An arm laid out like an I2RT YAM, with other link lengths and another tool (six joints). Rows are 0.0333 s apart.
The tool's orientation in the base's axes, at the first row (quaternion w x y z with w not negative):
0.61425, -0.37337, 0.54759, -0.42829
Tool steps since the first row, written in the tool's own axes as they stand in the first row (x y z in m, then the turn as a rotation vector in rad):
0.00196, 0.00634, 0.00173, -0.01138, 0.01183, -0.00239
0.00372, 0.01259, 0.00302, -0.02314, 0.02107, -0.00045
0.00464, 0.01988, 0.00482, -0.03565, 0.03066, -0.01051
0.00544, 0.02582, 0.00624, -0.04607, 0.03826, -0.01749
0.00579, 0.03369, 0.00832, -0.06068, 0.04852, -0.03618
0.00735, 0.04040, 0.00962, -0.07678, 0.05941, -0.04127
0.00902, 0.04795, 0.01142, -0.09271, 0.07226, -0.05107
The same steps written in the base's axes. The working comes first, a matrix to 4 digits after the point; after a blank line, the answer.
The tool's axes in the first row as the columns of a matrix, in the base's axes (used below as rounded here):
0.0334, 0.1172, 0.9925
-0.9351, 0.3543, -0.0104
-0.3529, -0.9277, 0.1215

0.00253, 0.00040, -0.00636, -0.00137, 0.01486, -0.00725
0.00460, 0.00095, -0.01263, 0.00125, 0.02911, -0.01144
0.00727, 0.00265, -0.01949, -0.00803, 0.04431, -0.01714
0.00940, 0.00400, -0.02511, -0.01441, 0.05682, -0.02136
0.01240, 0.00644, -0.03229, -0.03225, 0.07431, -0.02799
0.01453, 0.00734, -0.03890, -0.03656, 0.09328, -0.03303
0.01726, 0.00844, -0.04628, -0.04531, 0.11283, -0.04052

